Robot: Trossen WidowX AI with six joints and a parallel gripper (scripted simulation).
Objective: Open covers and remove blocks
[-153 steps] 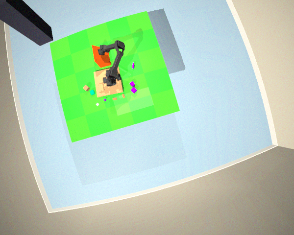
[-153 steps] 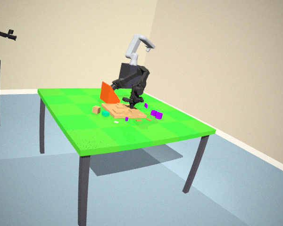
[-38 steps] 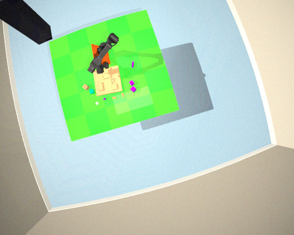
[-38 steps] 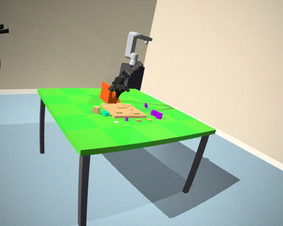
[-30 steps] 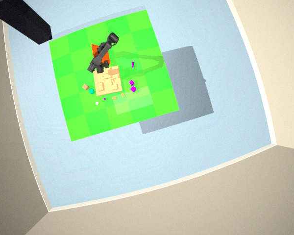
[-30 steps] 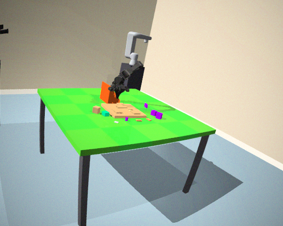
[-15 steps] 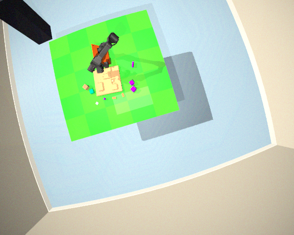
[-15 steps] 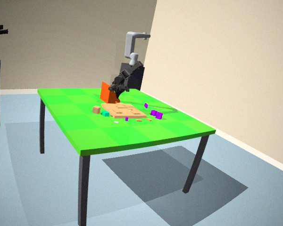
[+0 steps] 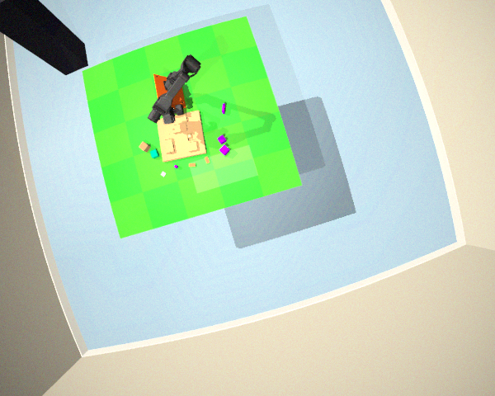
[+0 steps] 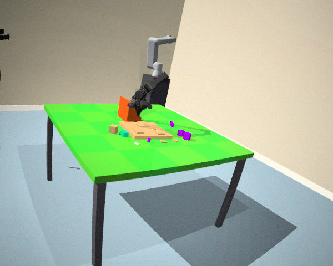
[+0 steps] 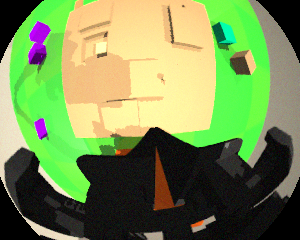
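Now: the tan puzzle board 10 cm ahead of my gripper tip, 6 cm below it and 1 cm to the right of it. From my gripper tip the other things lie so: teal block: 20 cm to the right, 17 cm ahead, 6 cm below; then purple stick: 33 cm to the left, 6 cm below, 2 cm ahead; then tan cube: 25 cm to the right, 10 cm ahead, 5 cm below.
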